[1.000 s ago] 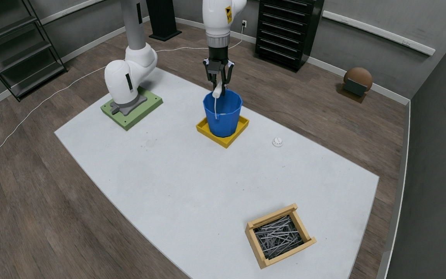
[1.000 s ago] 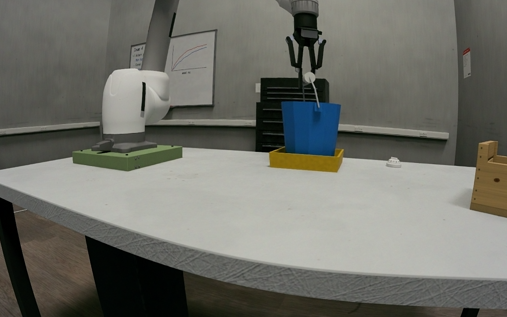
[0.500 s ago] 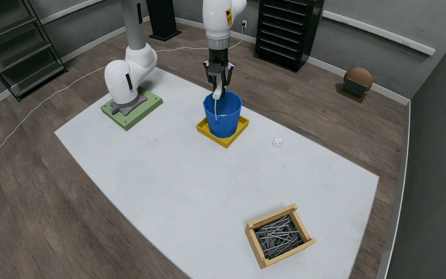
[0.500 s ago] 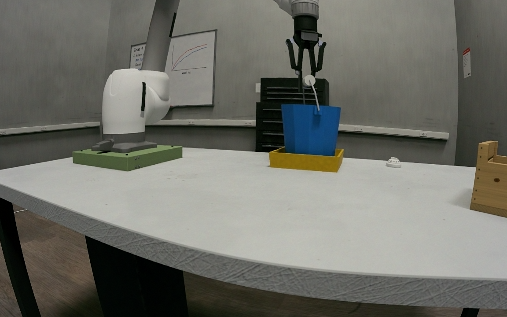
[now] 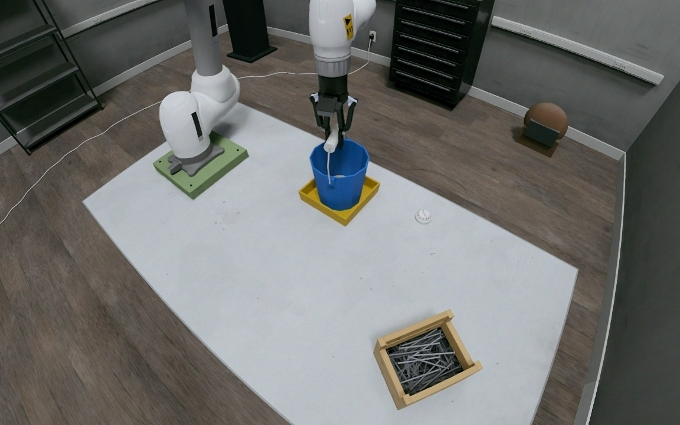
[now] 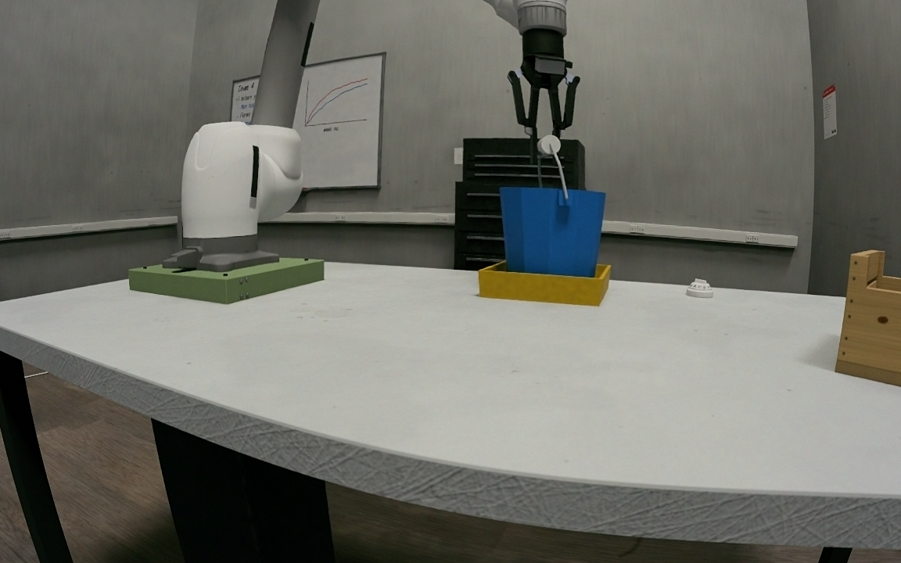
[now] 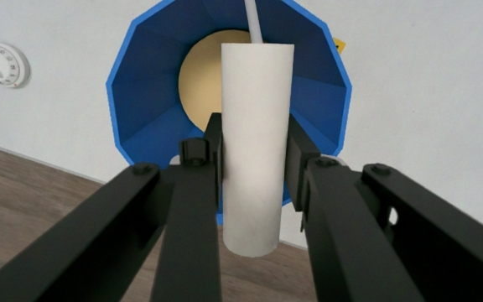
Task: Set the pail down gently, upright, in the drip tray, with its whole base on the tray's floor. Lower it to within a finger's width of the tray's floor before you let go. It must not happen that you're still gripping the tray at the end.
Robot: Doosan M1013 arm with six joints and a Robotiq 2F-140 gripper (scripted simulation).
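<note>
Right now my hand is 3 cm above the pail handle. Also, from my hand: blue pail (10 cm below, 1 cm ahead); small white knob (30 cm ahead, 24 cm below, 8 cm to the left); yellow drip tray (24 cm below, 1 cm ahead).
</note>
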